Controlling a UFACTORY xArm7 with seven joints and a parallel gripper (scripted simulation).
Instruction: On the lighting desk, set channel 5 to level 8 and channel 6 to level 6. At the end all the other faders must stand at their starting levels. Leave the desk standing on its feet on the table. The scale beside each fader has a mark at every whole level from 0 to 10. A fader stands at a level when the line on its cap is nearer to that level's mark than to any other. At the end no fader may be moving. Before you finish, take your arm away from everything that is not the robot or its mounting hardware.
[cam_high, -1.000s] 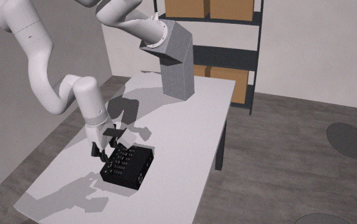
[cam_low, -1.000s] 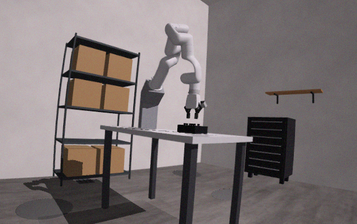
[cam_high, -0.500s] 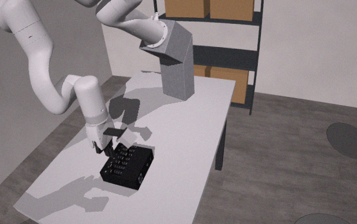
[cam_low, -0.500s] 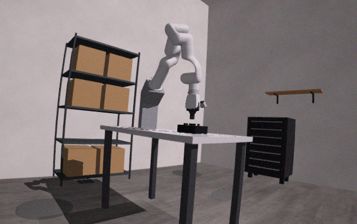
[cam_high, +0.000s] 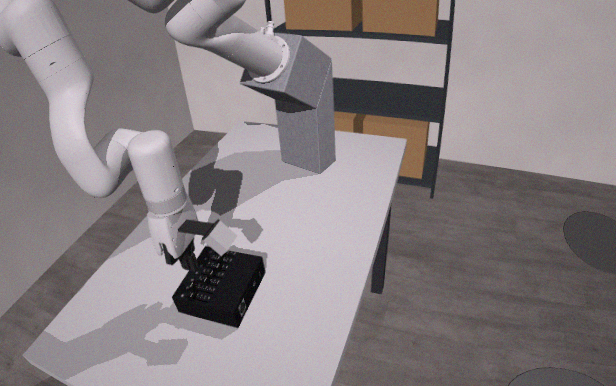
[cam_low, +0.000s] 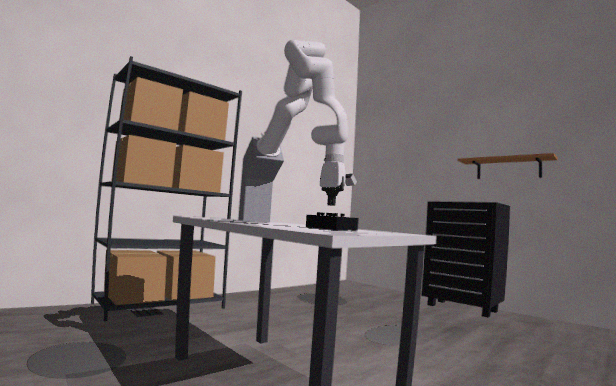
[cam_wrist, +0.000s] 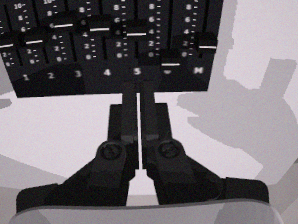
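My hand is 50 mm above the channel 5 fader cap and 30 mm to the right of it. Also, from my hand: channel 6 fader cap 50 mm below, 20 mm ahead; then master fader cap 50 mm below, 50 mm ahead, 20 mm to the left.
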